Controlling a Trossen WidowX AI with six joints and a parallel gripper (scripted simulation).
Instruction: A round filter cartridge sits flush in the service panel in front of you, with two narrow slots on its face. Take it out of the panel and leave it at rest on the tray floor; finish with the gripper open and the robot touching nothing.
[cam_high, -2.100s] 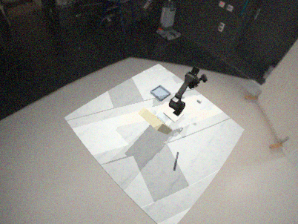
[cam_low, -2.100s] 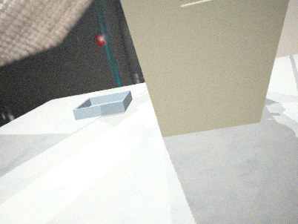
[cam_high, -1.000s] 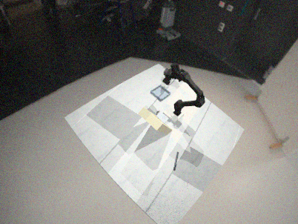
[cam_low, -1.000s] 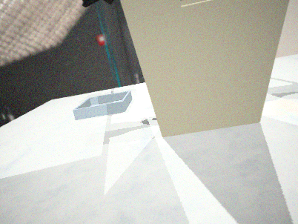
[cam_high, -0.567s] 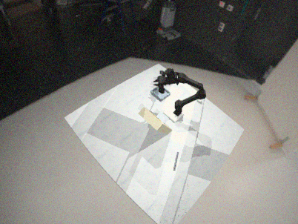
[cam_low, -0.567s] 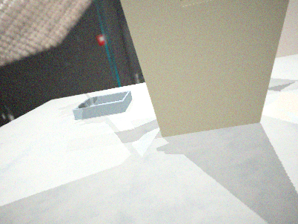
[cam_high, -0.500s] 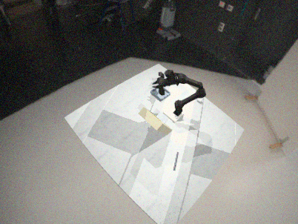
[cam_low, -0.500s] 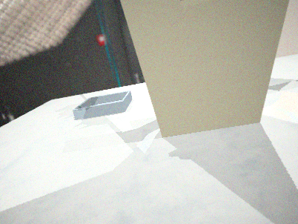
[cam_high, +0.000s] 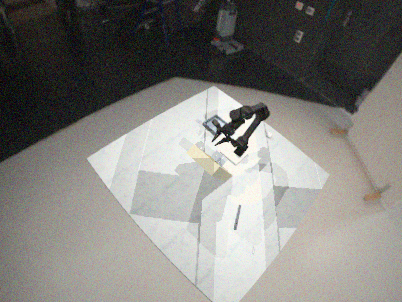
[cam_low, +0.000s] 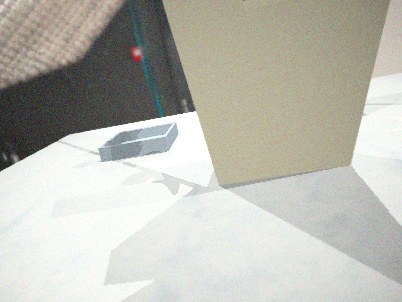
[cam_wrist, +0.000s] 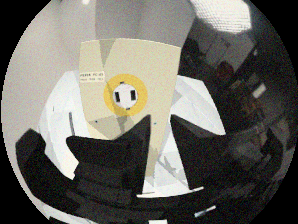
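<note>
Now: gripper tip 7 cm short of the round filter cartridge, 4 cm to the right of it and 5 cm above it. From my gripper tip the other things lie so: service panel 3 cm ahead, 5 cm to the left, 12 cm below; then tray 38 cm behind, 21 cm to the right, 29 cm below.
</note>
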